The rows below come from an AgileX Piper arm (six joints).
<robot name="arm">
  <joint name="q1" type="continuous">
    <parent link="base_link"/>
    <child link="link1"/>
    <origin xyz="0 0 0.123"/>
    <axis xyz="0 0 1"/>
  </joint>
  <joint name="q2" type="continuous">
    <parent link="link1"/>
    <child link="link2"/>
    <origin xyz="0 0 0"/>
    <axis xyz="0 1 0"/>
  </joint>
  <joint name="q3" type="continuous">
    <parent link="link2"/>
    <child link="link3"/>
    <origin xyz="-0.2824 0 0.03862"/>
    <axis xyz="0 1 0"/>
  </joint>
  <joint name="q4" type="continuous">
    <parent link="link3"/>
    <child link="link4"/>
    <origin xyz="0.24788 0 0.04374"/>
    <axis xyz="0.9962 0 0.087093"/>
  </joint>
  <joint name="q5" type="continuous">
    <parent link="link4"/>
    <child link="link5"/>
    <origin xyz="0 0 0"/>
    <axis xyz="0 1 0"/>
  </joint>
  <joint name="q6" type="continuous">
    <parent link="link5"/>
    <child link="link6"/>
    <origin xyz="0.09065 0 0.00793"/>
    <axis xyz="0.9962 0 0.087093"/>
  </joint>
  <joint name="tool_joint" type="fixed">
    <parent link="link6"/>
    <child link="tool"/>
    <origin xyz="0 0 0" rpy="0 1.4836 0"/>
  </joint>
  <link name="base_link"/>
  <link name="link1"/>
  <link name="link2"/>
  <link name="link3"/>
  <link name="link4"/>
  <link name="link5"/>
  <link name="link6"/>
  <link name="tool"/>
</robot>
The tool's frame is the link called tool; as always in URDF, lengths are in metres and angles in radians. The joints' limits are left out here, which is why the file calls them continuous.
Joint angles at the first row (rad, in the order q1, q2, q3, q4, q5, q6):
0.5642, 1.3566, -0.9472, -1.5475, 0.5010, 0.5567
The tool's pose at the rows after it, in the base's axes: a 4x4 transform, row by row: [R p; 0 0 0 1], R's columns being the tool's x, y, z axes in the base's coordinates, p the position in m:
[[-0.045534, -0.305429, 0.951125, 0.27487], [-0.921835, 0.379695, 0.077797, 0.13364], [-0.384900, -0.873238, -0.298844, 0.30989], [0, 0, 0, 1]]
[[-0.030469, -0.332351, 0.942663, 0.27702], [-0.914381, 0.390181, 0.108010, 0.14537], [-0.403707, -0.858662, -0.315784, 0.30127], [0, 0, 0, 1]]
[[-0.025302, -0.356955, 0.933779, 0.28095], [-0.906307, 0.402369, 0.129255, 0.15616], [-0.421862, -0.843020, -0.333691, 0.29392], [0, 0, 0, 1]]
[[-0.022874, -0.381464, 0.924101, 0.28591], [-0.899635, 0.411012, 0.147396, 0.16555], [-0.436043, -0.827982, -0.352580, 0.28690], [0, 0, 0, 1]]
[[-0.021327, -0.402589, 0.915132, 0.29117], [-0.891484, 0.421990, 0.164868, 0.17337], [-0.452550, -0.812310, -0.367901, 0.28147], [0, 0, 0, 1]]
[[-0.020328, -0.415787, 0.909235, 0.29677], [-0.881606, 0.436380, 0.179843, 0.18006], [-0.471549, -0.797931, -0.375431, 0.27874], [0, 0, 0, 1]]
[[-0.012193, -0.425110, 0.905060, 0.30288], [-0.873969, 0.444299, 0.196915, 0.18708], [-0.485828, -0.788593, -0.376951, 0.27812], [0, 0, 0, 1]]
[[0.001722, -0.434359, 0.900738, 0.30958], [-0.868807, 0.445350, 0.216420, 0.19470], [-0.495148, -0.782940, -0.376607, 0.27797], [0, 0, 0, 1]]
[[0.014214, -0.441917, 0.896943, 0.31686], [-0.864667, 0.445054, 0.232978, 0.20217], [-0.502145, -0.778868, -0.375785, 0.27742], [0, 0, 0, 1]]
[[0.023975, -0.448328, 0.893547, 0.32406], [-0.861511, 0.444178, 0.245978, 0.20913], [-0.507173, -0.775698, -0.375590, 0.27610], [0, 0, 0, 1]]
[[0.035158, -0.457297, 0.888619, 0.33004], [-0.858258, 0.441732, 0.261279, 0.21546], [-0.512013, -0.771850, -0.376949, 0.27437], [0, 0, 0, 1]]
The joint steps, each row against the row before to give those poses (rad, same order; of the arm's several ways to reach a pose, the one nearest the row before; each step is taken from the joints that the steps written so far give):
0.0275, 0.0266, 0.0228, -0.0747, -0.0156, 0.0822
0.0249, 0.0344, -0.0036, -0.0253, -0.0093, 0.0587
0.0184, 0.0385, -0.0145, -0.0093, -0.0077, 0.0420
0.0109, 0.0388, -0.0184, -0.0033, -0.0125, 0.0294
0.0051, 0.0348, -0.0208, -0.0016, -0.0168, 0.0256
0.0019, 0.0301, -0.0254, -0.0010, -0.0153, 0.0227
0.0014, 0.0291, -0.0320, -0.0007, -0.0163, 0.0114
0.0011, 0.0309, -0.0364, -0.0009, -0.0187, 0.0027
0.0003, 0.0329, -0.0383, -0.0008, -0.0164, 0.0007
0.0000, 0.0330, -0.0366, -0.0007, -0.0133, 0.0003
0.0000, 0.0288, -0.0310, -0.0012, -0.0162, 0.0005

